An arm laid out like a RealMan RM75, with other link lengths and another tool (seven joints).
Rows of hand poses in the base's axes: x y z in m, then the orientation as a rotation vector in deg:
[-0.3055, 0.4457, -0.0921, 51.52, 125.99, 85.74]
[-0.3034, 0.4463, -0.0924, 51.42, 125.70, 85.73]
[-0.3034, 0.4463, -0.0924, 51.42, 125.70, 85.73]
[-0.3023, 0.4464, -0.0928, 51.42, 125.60, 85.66]
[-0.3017, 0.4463, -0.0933, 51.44, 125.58, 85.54]
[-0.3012, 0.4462, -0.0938, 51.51, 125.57, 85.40]
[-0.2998, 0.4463, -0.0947, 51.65, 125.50, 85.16]
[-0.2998, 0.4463, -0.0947, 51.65, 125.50, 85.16]
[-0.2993, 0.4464, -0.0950, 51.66, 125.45, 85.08]
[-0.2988, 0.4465, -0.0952, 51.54, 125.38, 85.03]
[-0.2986, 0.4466, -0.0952, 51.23, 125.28, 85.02]
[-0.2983, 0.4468, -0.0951, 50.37, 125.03, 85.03]
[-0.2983, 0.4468, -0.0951, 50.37, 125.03, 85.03]
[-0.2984, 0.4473, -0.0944, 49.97, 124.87, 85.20]
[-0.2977, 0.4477, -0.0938, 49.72, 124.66, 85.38]
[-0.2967, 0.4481, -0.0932, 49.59, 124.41, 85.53]
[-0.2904, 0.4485, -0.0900, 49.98, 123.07, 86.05]
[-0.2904, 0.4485, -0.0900, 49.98, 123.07, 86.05]
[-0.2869, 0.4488, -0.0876, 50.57, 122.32, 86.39]
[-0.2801, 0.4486, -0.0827, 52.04, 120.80, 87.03]
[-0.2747, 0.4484, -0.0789, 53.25, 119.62, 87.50]
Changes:
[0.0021, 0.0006, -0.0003, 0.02, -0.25, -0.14]
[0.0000, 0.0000, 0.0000, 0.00, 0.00, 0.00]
[0.0011, 0.0001, -0.0004, -0.03, -0.08, -0.08]
[0.0006, -0.0001, -0.0005, -0.08, -0.02, -0.06]
[0.0005, -0.0001, -0.0005, -0.08, 0.01, -0.09]
[0.0014, 0.0001, -0.0009, -0.13, 0.00, -0.18]
[0.0000, 0.0000, 0.0000, 0.00, 0.00, 0.00]
[0.0005, 0.0001, -0.0003, -0.05, -0.04, -0.06]
[0.0005, 0.0001, -0.0002, -0.05, -0.12, -0.01]
[0.0002, 0.0001, 0.0000, -0.06, -0.25, 0.06]
[0.0003, 0.0002, 0.0001, -0.14, -0.67, 0.20]
[0.0000, 0.0000, 0.0000, 0.00, 0.00, 0.00]
[-0.0001, 0.0005, 0.0007, 0.06, -0.32, 0.13]
[0.0007, 0.0004, 0.0006, 0.10, -0.26, 0.05]
[0.0010, 0.0004, 0.0006, 0.12, -0.22, -0.04]
[0.0063, 0.0004, 0.0032, 0.67, -0.58, -0.74]
[0.0000, 0.0000, 0.0000, 0.00, 0.00, 0.00]
[0.0035, 0.0003, 0.0024, 0.49, -0.09, -0.54]
[0.0068, -0.0002, 0.0049, 1.03, -0.02, -1.21]
[0.0054, -0.0002, 0.0038, 0.81, 0.04, -0.97]

